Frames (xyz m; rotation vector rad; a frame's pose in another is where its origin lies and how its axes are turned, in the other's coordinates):
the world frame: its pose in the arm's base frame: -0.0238 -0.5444 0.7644 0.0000 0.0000 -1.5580
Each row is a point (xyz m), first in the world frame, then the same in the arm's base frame.
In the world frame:
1: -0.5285 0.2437 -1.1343
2: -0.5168 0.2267 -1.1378
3: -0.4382 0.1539 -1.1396
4: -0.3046 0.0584 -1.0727
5: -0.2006 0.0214 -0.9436
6: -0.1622 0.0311 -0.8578
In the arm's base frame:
1: 0.2131 -0.0128 -0.3699
2: 0.1963 -0.0247 -0.3734
3: 0.1245 -0.1043 -0.3752
4: 0.0307 -0.2391 -0.3083
5: -0.0050 -0.3435 -0.1792
6: 0.0052 -0.3818 -0.0934

